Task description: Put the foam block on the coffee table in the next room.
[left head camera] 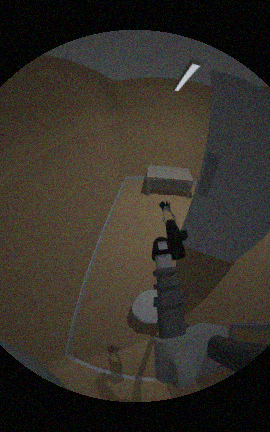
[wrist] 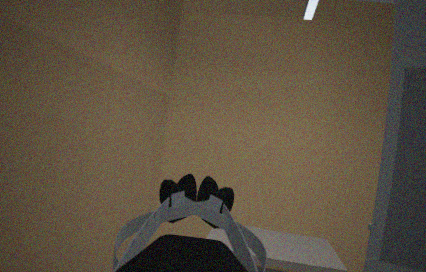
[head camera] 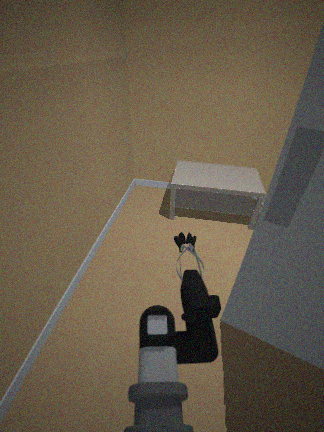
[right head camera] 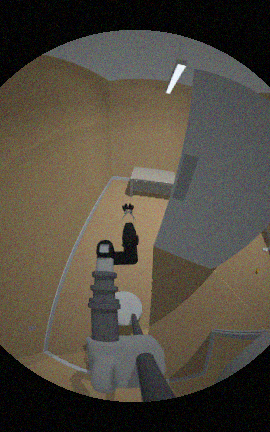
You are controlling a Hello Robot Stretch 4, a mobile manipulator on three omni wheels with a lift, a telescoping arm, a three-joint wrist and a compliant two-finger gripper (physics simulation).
In view: the gripper (head camera: 184, 234), a grey door (head camera: 269, 300) and a grey coffee table (head camera: 228, 189).
The gripper is seen too in the wrist view (wrist: 197, 191). The grey door is seen too in the right head camera view (right head camera: 210, 215). The grey coffee table also shows in the right head camera view (right head camera: 145, 179).
